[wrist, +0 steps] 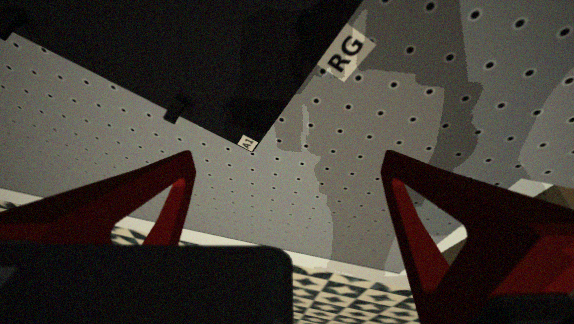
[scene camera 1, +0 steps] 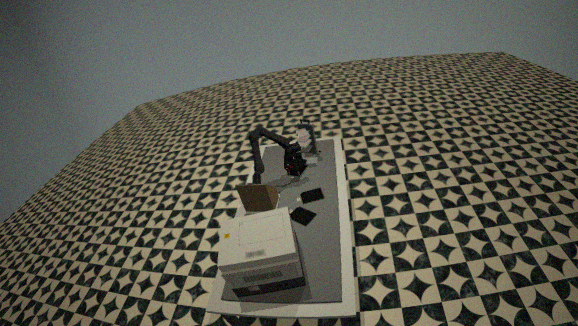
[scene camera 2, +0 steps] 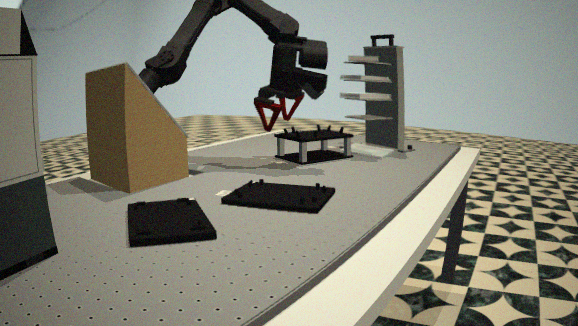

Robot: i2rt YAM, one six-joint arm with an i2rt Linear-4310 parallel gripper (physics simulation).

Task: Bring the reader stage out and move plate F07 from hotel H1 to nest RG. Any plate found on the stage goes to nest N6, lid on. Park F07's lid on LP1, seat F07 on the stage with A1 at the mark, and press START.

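Places are measured from the arm's base along level axes (x down, y left, z ahead), in metres.
Where they show: gripper, between the fingertips: (wrist: 288,161) (scene camera 1: 287,167) (scene camera 2: 277,125); arm's base, origin of its link: (scene camera 1: 256,185) (scene camera 2: 133,100).
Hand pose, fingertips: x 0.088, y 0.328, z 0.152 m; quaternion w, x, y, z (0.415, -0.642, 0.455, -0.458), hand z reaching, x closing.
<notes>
Things, the pixels of their top centre, and the offset from my fingertips. "spot": a spot on its surface instead. Level surfaces: height alone.
- stand's black top, height of its surface: dx +0.025 m
- RG label, a spot on its surface: (wrist: 348,52) spot: dx +0.085, dy -0.021, dz +0.023 m
- grey hotel, a spot on its surface: (scene camera 2: 385,95) spot: dx -0.075, dy +0.282, dz +0.160 m
- large pale reader, centre of its top: (scene camera 1: 254,234) dx -0.226, dy -0.894, dz +0.048 m
My gripper (scene camera 2: 278,124) (wrist: 288,161) is open and empty, pointing down. In scene camera 2 it hangs above and a little left of a black two-level stand on short posts (scene camera 2: 312,135). In the wrist view the stand's black top (wrist: 225,60) is at the upper left, with an A1 tag at its corner and the RG label (wrist: 348,52) beside it. The grey hotel (scene camera 2: 385,95) stands behind, with pale plates on upper shelves (scene camera 2: 370,59) (scene camera 2: 367,78) (scene camera 2: 367,95); plate names are unreadable. The large pale reader (scene camera 1: 260,227) (scene camera 2: 17,115) shows no stage outside it.
Two low black nests (scene camera 2: 170,222) (scene camera 2: 280,196) (scene camera 1: 303,216) (scene camera 1: 312,195) lie on the perforated grey table, their labels unreadable. A brown wedge-shaped box (scene camera 1: 257,196) (scene camera 2: 155,135) stands between the reader and the arm's base. A white edge (scene camera 2: 395,245) borders the table.
</notes>
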